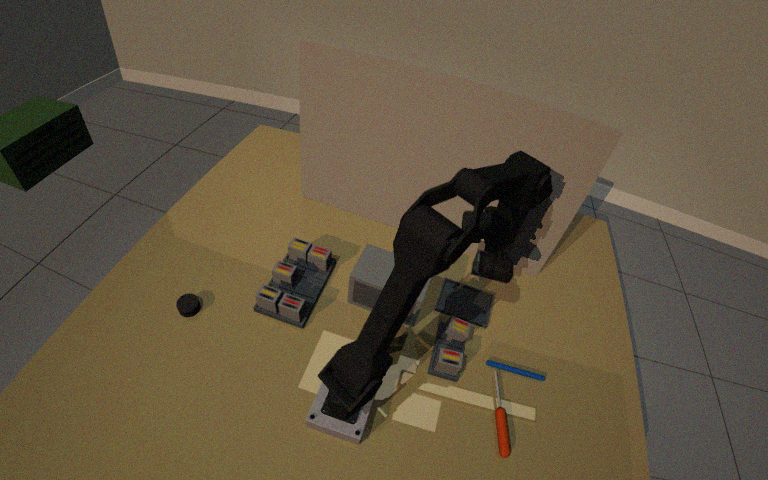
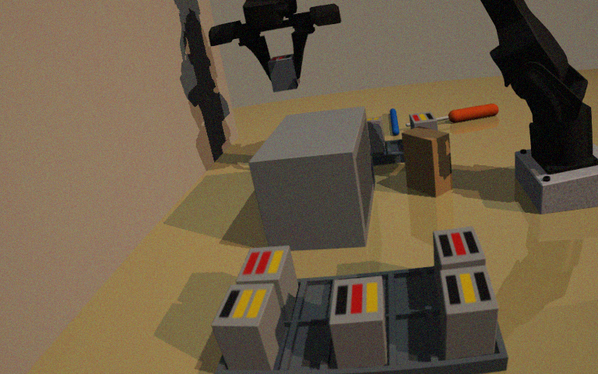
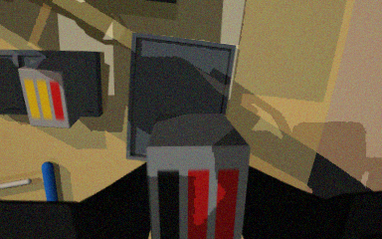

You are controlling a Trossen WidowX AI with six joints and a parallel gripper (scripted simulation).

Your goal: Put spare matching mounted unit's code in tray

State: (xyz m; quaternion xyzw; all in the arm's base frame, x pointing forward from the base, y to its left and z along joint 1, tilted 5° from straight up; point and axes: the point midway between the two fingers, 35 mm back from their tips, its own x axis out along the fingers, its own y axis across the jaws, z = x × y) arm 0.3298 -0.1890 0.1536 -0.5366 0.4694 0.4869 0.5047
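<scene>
The dark tray is 1 cm behind my gripper tip, 1 cm to the left of it and 12 cm below it. Also, from my gripper tip: blue marker pen: 15 cm behind, 13 cm to the right, 12 cm below; then mounted unit: 6 cm behind, 19 cm to the left, 8 cm below; then beige wall panel: 18 cm ahead, 17 cm to the left, 10 cm above.
</scene>
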